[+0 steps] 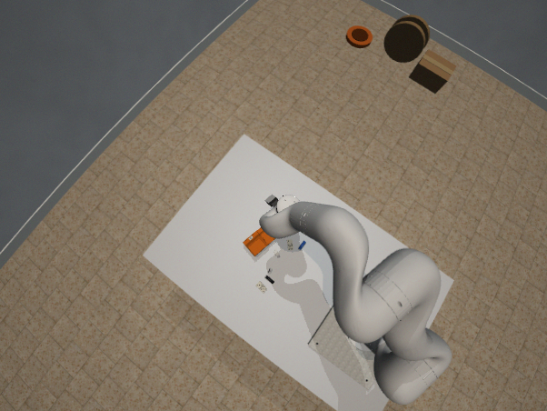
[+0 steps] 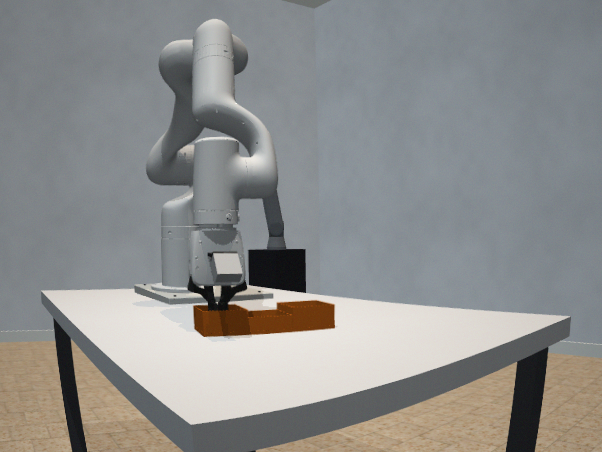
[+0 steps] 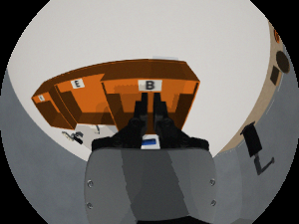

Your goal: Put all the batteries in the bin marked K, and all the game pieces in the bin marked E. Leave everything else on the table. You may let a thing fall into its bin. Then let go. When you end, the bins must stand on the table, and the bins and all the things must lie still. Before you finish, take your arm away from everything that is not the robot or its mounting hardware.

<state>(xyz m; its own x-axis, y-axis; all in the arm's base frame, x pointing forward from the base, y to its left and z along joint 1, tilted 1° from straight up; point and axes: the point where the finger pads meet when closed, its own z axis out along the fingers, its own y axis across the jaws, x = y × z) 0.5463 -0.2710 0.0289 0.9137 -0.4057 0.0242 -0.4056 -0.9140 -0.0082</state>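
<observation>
My hand is 8 cm to the right of the bin, 4 cm short of it and 1 cm above it. Also, from my hand: blue battery: 13 cm behind, 6 cm to the left, 3 cm below; then black battery: 27 cm to the left, 6 cm behind, 3 cm below.
</observation>
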